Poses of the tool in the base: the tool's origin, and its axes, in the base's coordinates. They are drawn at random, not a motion.
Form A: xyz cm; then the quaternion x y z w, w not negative.
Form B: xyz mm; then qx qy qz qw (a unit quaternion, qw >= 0). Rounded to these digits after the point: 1 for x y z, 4 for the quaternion.
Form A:
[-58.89 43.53 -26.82 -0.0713 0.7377 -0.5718 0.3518]
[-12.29 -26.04 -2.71 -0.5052 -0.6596 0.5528 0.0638]
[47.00 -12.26 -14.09 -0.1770 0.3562 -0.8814 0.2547]
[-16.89 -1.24 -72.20 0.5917 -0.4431 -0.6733 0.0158]
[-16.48 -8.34 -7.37 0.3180 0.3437 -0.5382 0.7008]
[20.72 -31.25 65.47 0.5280 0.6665 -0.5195 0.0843]
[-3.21 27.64 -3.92 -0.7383 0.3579 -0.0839 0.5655]
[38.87 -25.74 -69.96 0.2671 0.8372 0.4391 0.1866]
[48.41 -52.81 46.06 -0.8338 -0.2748 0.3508 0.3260]
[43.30 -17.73 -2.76 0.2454 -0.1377 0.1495 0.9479]
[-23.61 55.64 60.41 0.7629 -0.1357 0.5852 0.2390]
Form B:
[-588.9 435.3 -268.2 -0.0713 0.7377 -0.5718 0.3518]
[-122.9 -260.4 -27.1 -0.5052 -0.6596 0.5528 0.0638]
[470.0 -122.6 -140.9 -0.1770 0.3562 -0.8814 0.2547]
[-168.9 -12.4 -722.0 0.5917 -0.4431 -0.6733 0.0158]
[-164.8 -83.4 -73.7 0.3180 0.3437 -0.5382 0.7008]
[207.2 -312.5 654.7 0.5280 0.6665 -0.5195 0.0843]
[-32.1 276.4 -39.2 -0.7383 0.3579 -0.0839 0.5655]
[388.7 -257.4 -699.6 0.2671 0.8372 0.4391 0.1866]
[484.1 -528.1 460.6 -0.8338 -0.2748 0.3508 0.3260]
[433.0 -177.3 -27.6 0.2454 -0.1377 0.1495 0.9479]
[-236.1 556.4 604.1 0.7629 -0.1357 0.5852 0.2390]

